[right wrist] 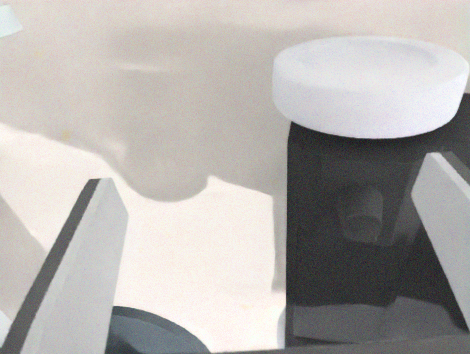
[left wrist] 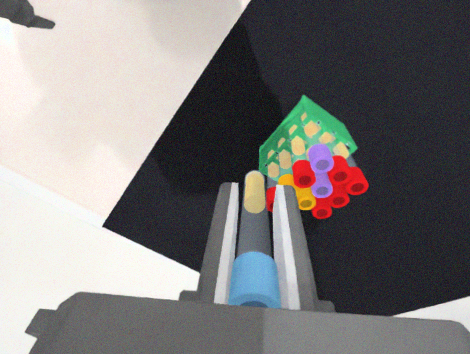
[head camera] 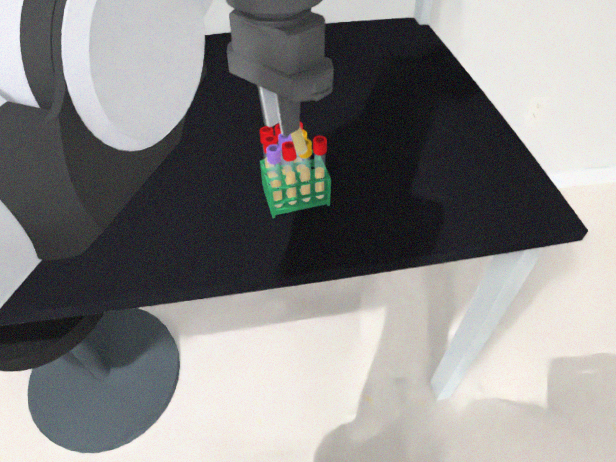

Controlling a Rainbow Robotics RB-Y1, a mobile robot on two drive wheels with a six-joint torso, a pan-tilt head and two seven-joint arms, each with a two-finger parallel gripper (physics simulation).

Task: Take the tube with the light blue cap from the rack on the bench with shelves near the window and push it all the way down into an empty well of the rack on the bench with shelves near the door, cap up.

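Places are measured from the robot's base along level axes (x right, y back, z down), in metres.
Where they show: left gripper, fingertip midpoint: (left wrist: 256,196) (head camera: 281,127); right gripper, fingertip midpoint: (right wrist: 268,185) (left wrist: 36,5).
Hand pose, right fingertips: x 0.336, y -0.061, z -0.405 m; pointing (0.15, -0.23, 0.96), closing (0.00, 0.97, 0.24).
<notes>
Things, the pixels of their centre, and the offset from my right fingertips. "*": a spot on its surface instead. Level surfaces: height alone.
- tube with the light blue cap, body centre: (left wrist: 254,217) (head camera: 292,121) dx -0.388, dy -0.412, dz -0.556 m
- tube's yellowish rounded end at a spot on its surface: (head camera: 299,142) * dx -0.381, dy -0.409, dz -0.528 m
- green rack at a spot on its surface: (left wrist: 327,112) * dx -0.442, dy -0.478, dz -0.364 m
- black bench top at its surface level: dz -0.359 m
- pale leg at a spot on its surface: (head camera: 485,320) * dx -0.020, dy -0.455, dz -0.059 m
- round blue-grey base at the middle of its body: (head camera: 103,373) dx -1.003, dy -0.473, dz +0.389 m
The tube with the light blue cap (left wrist: 254,275) is between the fingers of my left gripper (head camera: 281,130) (left wrist: 256,196), which is shut on it. The tube's yellowish rounded end (head camera: 299,142) shows beyond the fingertips. In the head camera it overlaps the caps in a green rack (head camera: 275,211) (left wrist: 327,112); whether it touches them I cannot tell. The rack stands upright on the black bench top and holds several tubes with red, purple and yellow caps. The caps and my gripper hide most of its wells. My right gripper (right wrist: 268,185) is open and empty, over the floor.
The black bench top (head camera: 380,200) ends at a front edge, with a pale leg (head camera: 485,320) below. A round blue-grey base (head camera: 105,400) stands on the floor at the lower left, under a dark round seat. A white wall (head camera: 540,75) rises behind the bench. My left arm covers the upper left.
</notes>
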